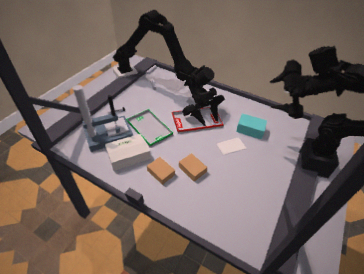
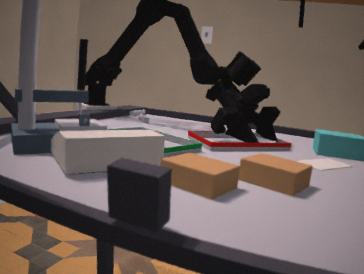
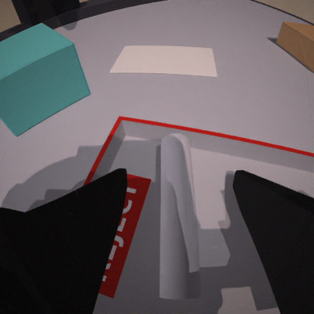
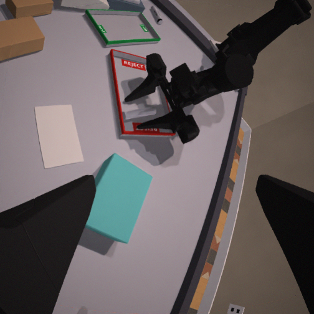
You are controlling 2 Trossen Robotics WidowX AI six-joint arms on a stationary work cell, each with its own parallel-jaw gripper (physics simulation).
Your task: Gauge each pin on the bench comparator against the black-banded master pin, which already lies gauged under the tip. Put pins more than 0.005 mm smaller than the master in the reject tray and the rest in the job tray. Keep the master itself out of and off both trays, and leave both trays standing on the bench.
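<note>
A pale grey pin [image 3: 175, 215] [image 4: 142, 114] lies in the red-rimmed reject tray [image 1: 200, 130] [image 2: 250, 145] [image 3: 225, 136] [image 4: 117, 95]. My left gripper [image 1: 210, 123] [image 2: 265, 140] [image 3: 181, 177] [image 4: 130, 113] is open low over this tray, its fingers apart on both sides of the pin. The green-rimmed job tray [image 1: 162, 139] [image 2: 185, 149] [image 4: 132, 42] stands beside it. The comparator [image 1: 95, 142] [image 2: 28, 65] stands at the left; I cannot make out a black-banded pin under its tip. A small pale cylinder [image 4: 157, 15] lies past the job tray. My right gripper [image 1: 274, 94] [image 4: 177, 183] is open and empty, high at the right.
A white box [image 1: 129, 152] [image 2: 110, 150] with an unreadable display stands before the comparator. Two orange blocks [image 1: 161, 170] [image 1: 193, 166], a teal block [image 1: 251, 125] [image 4: 120, 200] and a white card [image 1: 231, 146] [image 3: 165, 61] lie around the trays. A dark block [image 2: 139, 192] stands at the front edge.
</note>
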